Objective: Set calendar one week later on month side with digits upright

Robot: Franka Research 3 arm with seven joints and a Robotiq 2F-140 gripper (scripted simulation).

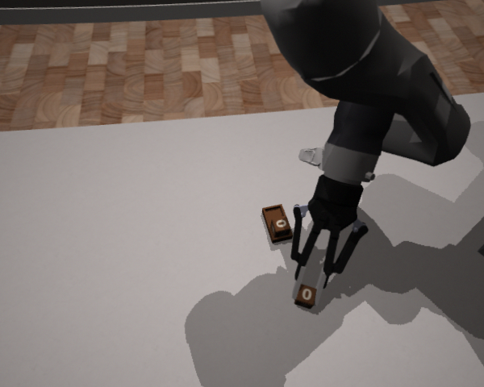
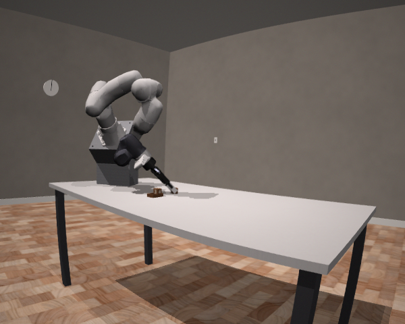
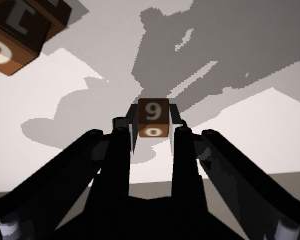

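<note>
Now: the cube 1 cm ahead of my hand, 2 cm to the left of it and 2 cm below it.
</note>
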